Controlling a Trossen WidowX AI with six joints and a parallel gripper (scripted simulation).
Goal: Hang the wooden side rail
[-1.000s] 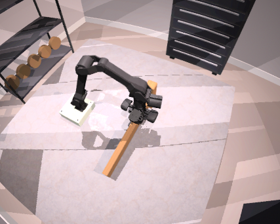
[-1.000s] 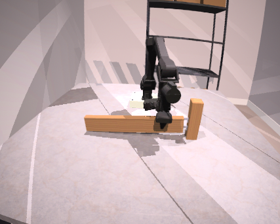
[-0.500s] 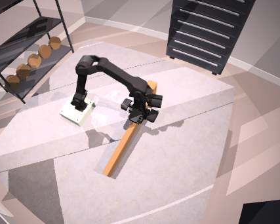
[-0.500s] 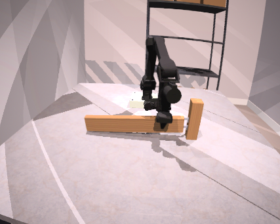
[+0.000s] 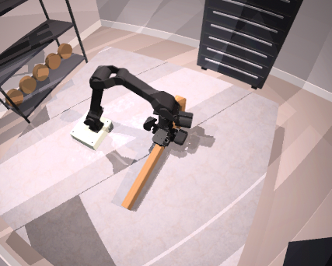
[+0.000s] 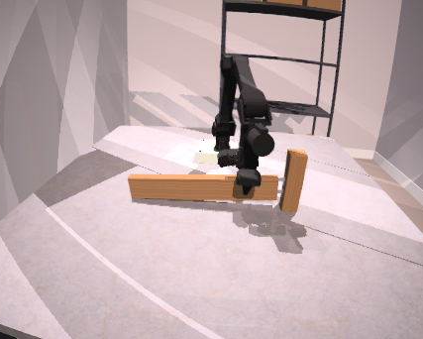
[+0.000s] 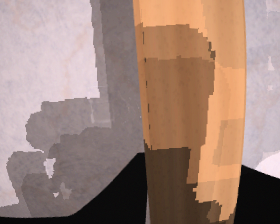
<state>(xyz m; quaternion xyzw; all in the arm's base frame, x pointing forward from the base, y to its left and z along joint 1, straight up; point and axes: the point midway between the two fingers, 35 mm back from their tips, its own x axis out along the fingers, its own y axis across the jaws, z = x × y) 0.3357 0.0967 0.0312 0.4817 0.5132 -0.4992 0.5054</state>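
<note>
The headboard post lies 14 cm to the left of my gripper tip and 4 cm above it.
</note>
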